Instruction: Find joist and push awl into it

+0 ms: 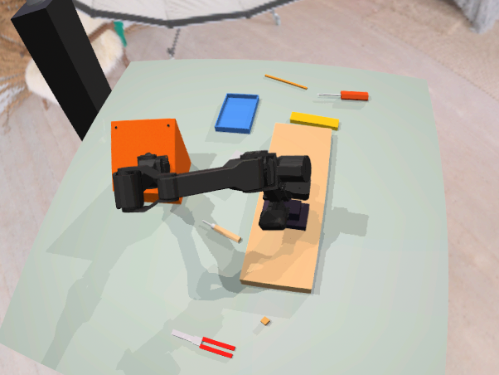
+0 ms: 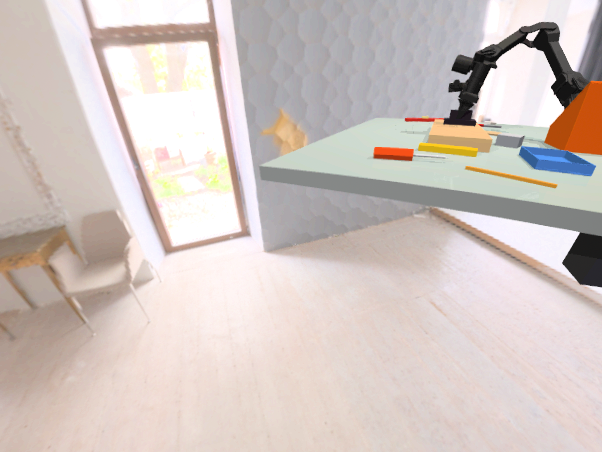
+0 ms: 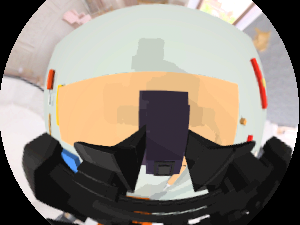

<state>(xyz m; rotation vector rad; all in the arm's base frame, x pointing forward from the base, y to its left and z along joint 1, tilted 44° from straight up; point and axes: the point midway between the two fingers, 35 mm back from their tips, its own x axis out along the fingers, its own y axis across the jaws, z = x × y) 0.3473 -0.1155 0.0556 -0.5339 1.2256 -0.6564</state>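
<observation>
Now: gripper tip 90 mm short of the yellow bar, 370 mm to the right of it and 60 mm above it. Also, from my gripper tip: stud finder (20 mm behind, 20 mm above); then grey block (140 mm behind, 190 mm to the left, 50 mm below); then awl (200 mm behind, 10 mm to the right, 60 mm below).
</observation>
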